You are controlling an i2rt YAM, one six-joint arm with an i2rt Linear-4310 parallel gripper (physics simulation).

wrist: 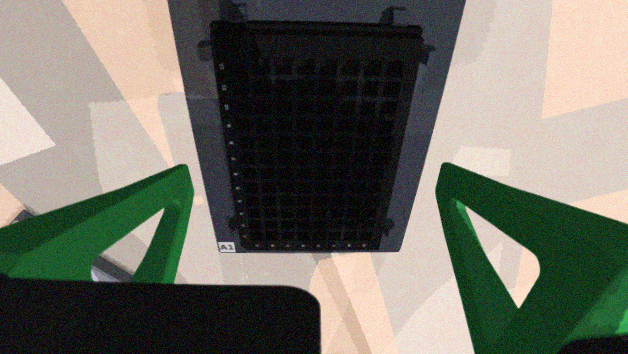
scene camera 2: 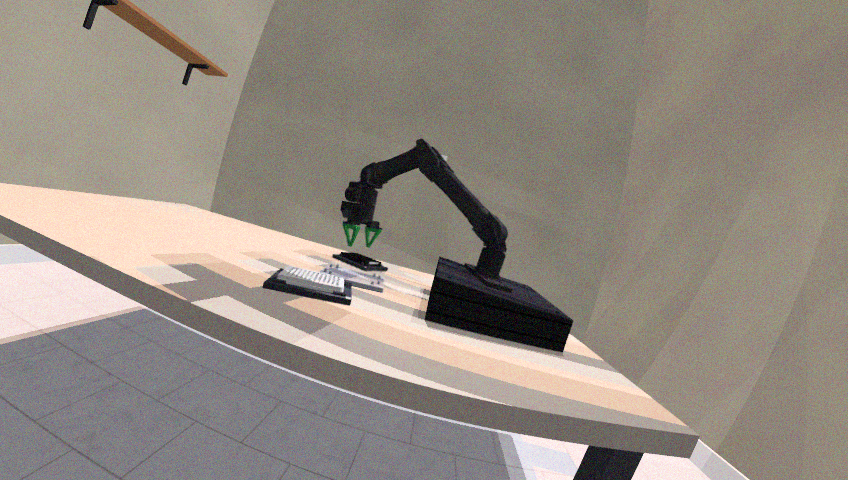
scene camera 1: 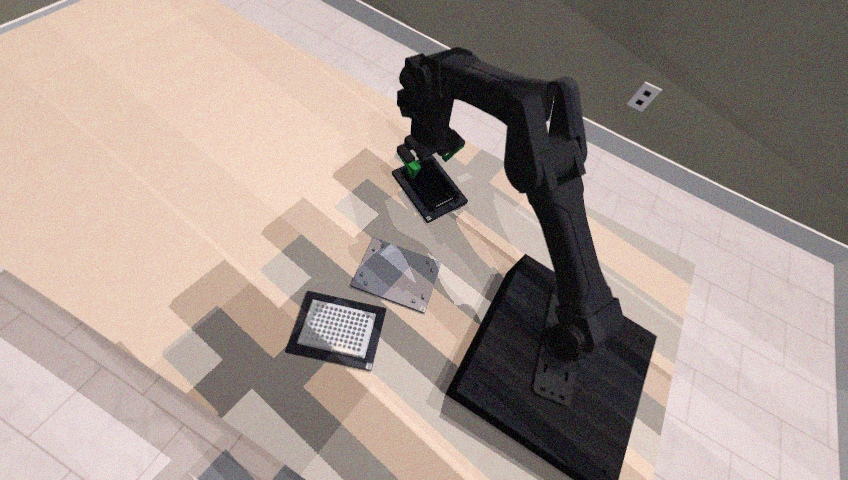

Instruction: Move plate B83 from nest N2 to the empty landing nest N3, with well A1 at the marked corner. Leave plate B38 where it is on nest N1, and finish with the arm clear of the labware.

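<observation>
A black well plate point(scene camera 1: 436, 182) point(scene camera 2: 361, 259) point(wrist: 315, 150) sits in the far dark nest point(scene camera 1: 416, 203) point(wrist: 207, 130). Its column numbers run down its left side in the wrist view, 12 at the top; the low-number end is at the nest's A1 tag point(wrist: 226, 247). My gripper point(scene camera 1: 431, 160) point(scene camera 2: 360, 245) point(wrist: 314, 177) is open and empty, above the plate, with its fingers apart from it. The middle grey nest point(scene camera 1: 395, 276) point(scene camera 2: 363, 280) is empty. A white well plate point(scene camera 1: 339, 328) point(scene camera 2: 315, 279) sits in the near dark nest point(scene camera 1: 378, 327). Plate and nest names are not readable.
The arm's black base block point(scene camera 1: 606, 428) point(scene camera 2: 499, 321) stands on the table to the right of the nests. The arm arches from it over to the far nest. A wooden shelf point(scene camera 2: 166, 36) is on the wall at upper left in scene camera 2.
</observation>
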